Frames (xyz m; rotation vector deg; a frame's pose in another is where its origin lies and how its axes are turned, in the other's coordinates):
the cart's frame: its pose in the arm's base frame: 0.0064 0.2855 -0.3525 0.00 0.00 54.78
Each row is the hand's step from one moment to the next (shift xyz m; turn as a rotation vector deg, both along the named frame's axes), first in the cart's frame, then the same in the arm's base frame.
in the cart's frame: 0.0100 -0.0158 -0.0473 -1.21 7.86 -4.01
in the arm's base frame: 0.0187 -0.0009 -0.0473 -7.12 3.54 -4.01
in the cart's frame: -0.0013 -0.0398 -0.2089 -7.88 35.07 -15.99
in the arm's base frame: 0.0318 -0.0240 -0.2089 -33.19 13.79 -15.99
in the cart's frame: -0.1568 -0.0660 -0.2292 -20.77 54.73 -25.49
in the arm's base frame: -0.0365 -0.1662 -0.2292 -56.69 14.60 -25.49
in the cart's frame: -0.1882 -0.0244 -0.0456 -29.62 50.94 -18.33
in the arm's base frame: -0.0886 -0.1678 -0.0456 -58.70 5.18 -18.33
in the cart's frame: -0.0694 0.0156 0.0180 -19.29 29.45 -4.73
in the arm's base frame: -0.0528 -0.0477 0.0180 -35.18 1.23 -4.73
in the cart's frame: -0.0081 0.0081 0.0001 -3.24 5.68 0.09
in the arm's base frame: -0.0113 -0.0019 0.0001 -6.51 0.63 0.09
